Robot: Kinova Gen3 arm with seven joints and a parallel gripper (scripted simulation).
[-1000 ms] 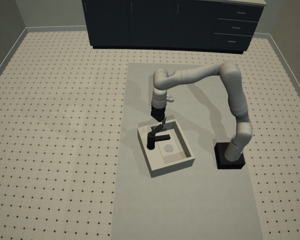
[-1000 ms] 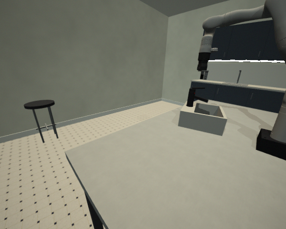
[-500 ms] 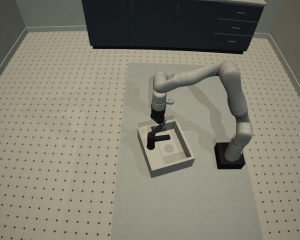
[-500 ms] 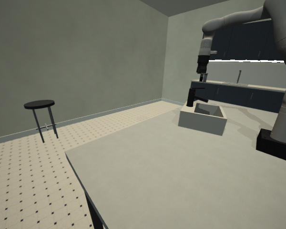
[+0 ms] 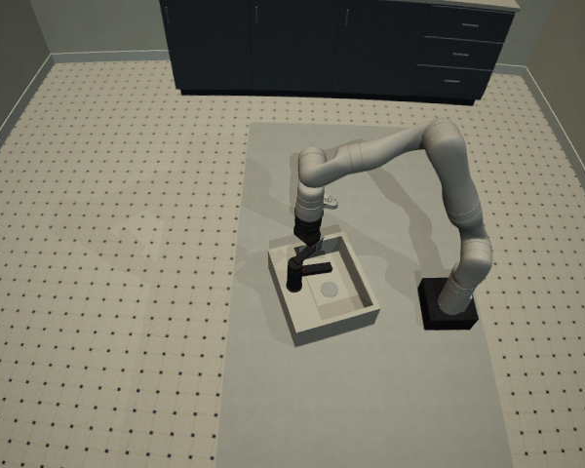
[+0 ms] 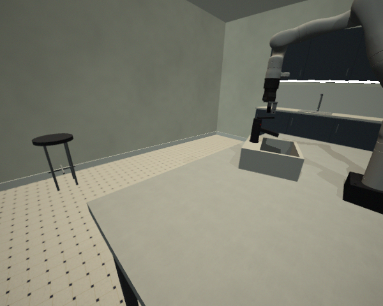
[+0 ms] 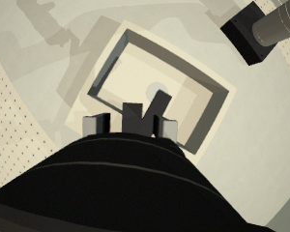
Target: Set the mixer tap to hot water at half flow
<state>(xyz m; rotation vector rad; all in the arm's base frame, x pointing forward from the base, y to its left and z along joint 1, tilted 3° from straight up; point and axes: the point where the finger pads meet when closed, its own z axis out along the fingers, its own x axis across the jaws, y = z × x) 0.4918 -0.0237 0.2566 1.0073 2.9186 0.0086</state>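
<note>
Now: the lever 10 mm ahead of my hand, 20 mm to the left of it and 40 mm below it. From my hand the other things lie so: sink basin: 70 mm behind, 270 mm below.
</note>
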